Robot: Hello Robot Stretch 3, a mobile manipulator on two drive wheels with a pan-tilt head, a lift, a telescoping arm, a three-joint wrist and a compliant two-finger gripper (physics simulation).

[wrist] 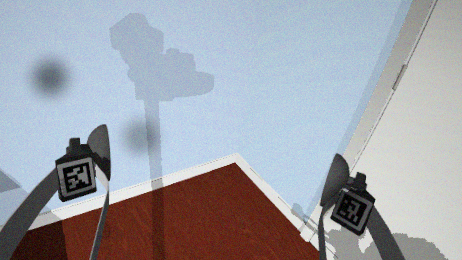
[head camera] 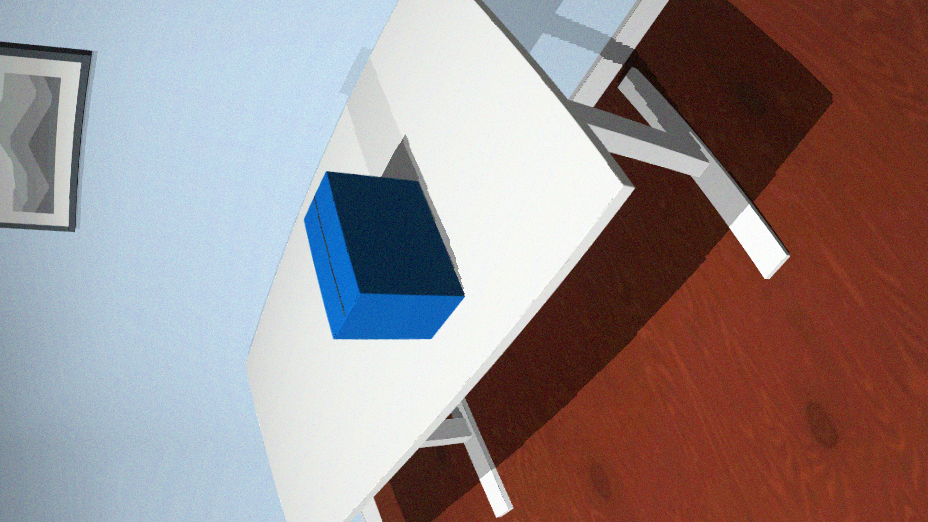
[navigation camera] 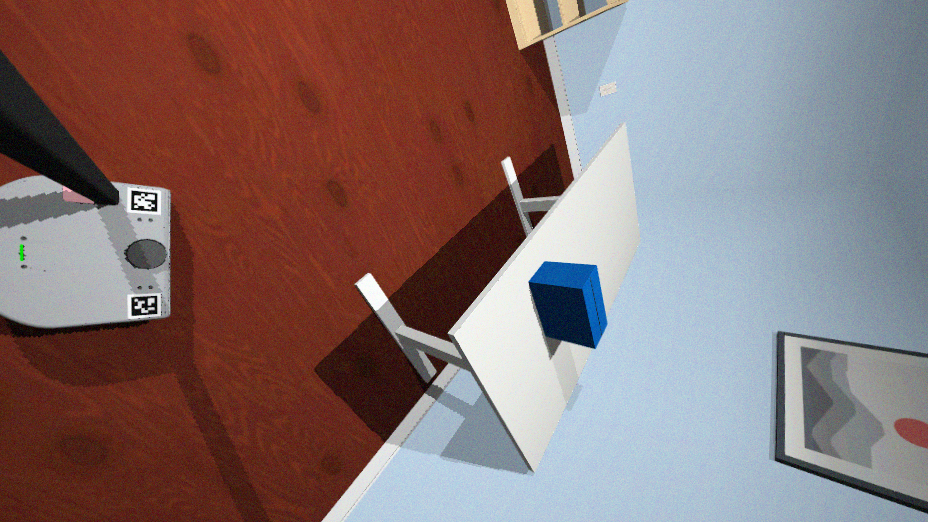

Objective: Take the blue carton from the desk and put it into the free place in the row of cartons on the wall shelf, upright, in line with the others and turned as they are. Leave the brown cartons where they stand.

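Seen in the pictures: gripper, between the fingertips: [wrist: 220, 159]; robot's base, origin of its link: [navigation camera: 146, 251].
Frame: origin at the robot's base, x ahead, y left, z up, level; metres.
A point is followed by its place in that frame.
Note:
The blue carton [head camera: 399, 240] {z 0.803, x 0.931, y -0.135 m} [navigation camera: 565, 305] {z 0.833, x 0.915, y -0.111 m} stands upright on the white desk [head camera: 532, 214] {z 0.720, x 0.713, y -0.152 m} [navigation camera: 499, 324] {z 0.720, x 0.731, y -0.166 m}, near the wall side, in the head and navigation views. My gripper [wrist: 220, 159] {z 1.078, x -0.019, y -0.388 m} shows in the wrist view with its two fingertips wide apart, open and with nothing between them. It points at a blue wall and a floor corner, away from the desk top. The carton does not show in the wrist view. The wall shelf with the row of cartons and the brown cartons do not show in these views.
A framed picture [head camera: 38, 136] {z 1.475, x 1.518, y -0.410 m} [navigation camera: 850, 415] {z 1.535, x 1.511, y -0.415 m} hangs on the wall beyond the desk. A light wooden shelf unit [navigation camera: 526, 29] {z 0.080, x 1.737, y 1.512 m} stands at the top of the navigation view. My base [navigation camera: 71, 259] {z 0.159, x -0.121, y -0.014 m} is at the left there, with the dark mast [navigation camera: 45, 129] {z 0.850, x -0.048, y 0.131 m} above it. White skirting [wrist: 200, 170] {z 0.040, x 0.099, y -1.455 m} runs along the wall.

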